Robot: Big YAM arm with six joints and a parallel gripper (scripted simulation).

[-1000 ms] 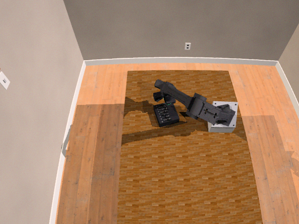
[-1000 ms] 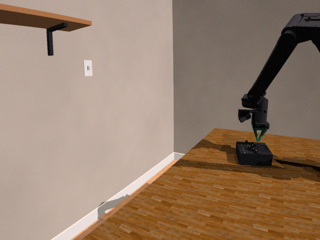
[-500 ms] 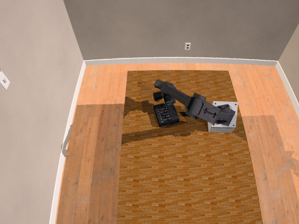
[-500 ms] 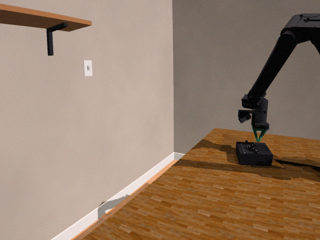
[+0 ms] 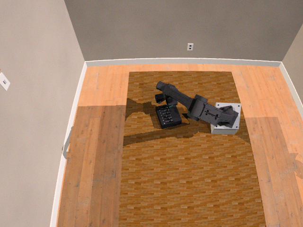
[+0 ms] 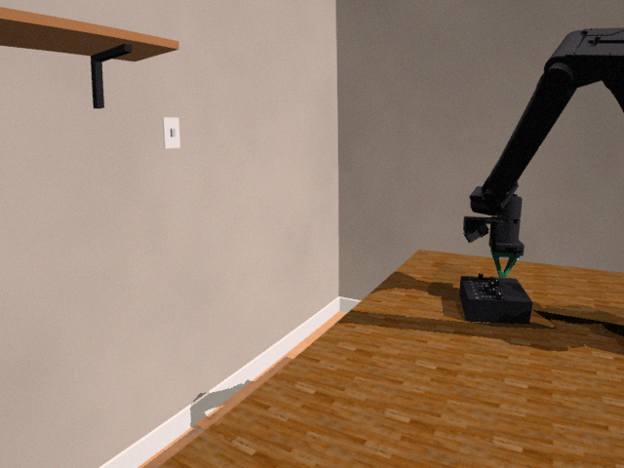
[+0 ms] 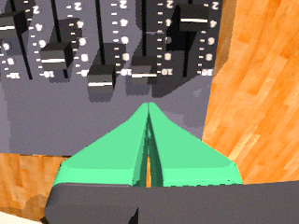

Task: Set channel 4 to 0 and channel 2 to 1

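The channel 2 fader cap lies 20 mm ahead of my hand, 10 mm to the left of it and 10 mm below it. From my hand the other things lie so: channel 1 fader cap 50 mm ahead, 10 mm to the right, 10 mm below; then channel 3 cap 20 mm ahead, 30 mm to the left, 10 mm below; then channel 4 fader cap 20 mm ahead, 50 mm to the left, 10 mm below.
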